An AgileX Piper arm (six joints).
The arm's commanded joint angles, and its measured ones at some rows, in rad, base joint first. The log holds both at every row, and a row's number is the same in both.
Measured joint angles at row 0:
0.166, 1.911, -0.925, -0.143, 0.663, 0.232
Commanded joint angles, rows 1 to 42:
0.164, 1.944, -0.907, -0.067, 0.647, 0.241
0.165, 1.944, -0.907, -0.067, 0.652, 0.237
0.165, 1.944, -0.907, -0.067, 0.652, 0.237
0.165, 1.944, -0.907, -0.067, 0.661, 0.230
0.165, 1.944, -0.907, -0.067, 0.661, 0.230
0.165, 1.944, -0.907, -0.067, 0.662, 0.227
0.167, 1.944, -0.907, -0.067, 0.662, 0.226
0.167, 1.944, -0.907, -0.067, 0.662, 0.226
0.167, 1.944, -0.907, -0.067, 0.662, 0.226
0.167, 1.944, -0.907, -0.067, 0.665, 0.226
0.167, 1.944, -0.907, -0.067, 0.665, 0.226
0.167, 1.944, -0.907, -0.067, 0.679, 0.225
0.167, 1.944, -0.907, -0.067, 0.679, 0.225
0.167, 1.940, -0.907, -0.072, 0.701, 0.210
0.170, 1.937, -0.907, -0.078, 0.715, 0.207
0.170, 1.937, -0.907, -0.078, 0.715, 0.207
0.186, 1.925, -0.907, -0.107, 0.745, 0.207
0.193, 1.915, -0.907, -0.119, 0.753, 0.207
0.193, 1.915, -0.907, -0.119, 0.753, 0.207
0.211, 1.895, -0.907, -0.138, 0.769, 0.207
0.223, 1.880, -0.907, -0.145, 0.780, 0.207
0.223, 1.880, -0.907, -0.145, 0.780, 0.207
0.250, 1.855, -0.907, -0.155, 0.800, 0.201
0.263, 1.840, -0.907, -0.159, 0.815, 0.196
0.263, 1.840, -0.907, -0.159, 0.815, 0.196
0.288, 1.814, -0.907, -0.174, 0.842, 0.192
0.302, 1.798, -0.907, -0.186, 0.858, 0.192
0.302, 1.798, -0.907, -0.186, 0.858, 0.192
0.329, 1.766, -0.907, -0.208, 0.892, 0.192
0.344, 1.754, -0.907, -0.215, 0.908, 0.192
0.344, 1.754, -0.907, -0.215, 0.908, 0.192
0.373, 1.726, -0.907, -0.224, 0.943, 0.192
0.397, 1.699, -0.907, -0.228, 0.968, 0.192
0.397, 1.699, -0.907, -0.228, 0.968, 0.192
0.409, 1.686, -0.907, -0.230, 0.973, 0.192
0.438, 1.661, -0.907, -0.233, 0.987, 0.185
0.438, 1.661, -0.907, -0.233, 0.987, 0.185
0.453, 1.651, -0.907, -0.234, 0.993, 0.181
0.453, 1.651, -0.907, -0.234, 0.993, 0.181
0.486, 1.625, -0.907, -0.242, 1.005, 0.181
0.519, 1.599, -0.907, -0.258, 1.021, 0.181
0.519, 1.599, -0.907, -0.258, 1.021, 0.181
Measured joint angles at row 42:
0.475, 1.642, -0.909, -0.202, 0.975, 0.196
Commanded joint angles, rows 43 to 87:
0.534, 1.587, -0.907, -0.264, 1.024, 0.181
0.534, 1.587, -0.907, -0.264, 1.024, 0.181
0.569, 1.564, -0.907, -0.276, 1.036, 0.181
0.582, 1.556, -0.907, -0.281, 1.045, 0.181
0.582, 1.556, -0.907, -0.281, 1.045, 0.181
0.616, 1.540, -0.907, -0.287, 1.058, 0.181
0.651, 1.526, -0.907, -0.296, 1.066, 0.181
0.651, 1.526, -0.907, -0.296, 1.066, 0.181
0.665, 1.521, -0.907, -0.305, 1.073, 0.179
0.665, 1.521, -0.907, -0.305, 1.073, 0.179
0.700, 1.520, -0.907, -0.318, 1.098, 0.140
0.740, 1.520, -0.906, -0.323, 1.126, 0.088
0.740, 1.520, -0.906, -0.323, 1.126, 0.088
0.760, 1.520, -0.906, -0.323, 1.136, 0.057
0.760, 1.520, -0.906, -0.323, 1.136, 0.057
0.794, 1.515, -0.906, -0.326, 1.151, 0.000
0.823, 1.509, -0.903, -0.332, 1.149, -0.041
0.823, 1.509, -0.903, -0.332, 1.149, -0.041
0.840, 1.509, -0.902, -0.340, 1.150, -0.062
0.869, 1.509, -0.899, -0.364, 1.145, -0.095
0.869, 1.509, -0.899, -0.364, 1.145, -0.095
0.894, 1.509, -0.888, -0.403, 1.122, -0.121
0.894, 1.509, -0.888, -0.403, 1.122, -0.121
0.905, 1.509, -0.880, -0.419, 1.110, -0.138
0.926, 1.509, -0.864, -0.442, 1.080, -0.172
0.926, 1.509, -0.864, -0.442, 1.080, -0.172
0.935, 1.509, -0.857, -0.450, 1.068, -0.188
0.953, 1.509, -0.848, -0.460, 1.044, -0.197
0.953, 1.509, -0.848, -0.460, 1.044, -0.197
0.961, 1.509, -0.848, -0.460, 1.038, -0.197
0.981, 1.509, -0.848, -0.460, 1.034, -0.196
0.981, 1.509, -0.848, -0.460, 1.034, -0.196
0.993, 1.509, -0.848, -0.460, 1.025, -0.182
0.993, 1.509, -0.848, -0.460, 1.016, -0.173
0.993, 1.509, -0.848, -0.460, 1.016, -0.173
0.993, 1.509, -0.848, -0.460, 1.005, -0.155
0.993, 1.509, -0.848, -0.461, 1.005, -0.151
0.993, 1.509, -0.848, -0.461, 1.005, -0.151
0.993, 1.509, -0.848, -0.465, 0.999, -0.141
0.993, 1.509, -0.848, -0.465, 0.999, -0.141
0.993, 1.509, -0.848, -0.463, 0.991, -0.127
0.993, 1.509, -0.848, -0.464, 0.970, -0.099
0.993, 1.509, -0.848, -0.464, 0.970, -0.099
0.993, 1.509, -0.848, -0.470, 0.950, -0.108
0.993, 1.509, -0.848, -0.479, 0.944, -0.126
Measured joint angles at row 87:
0.993, 1.519, -0.850, -0.415, 0.971, -0.118
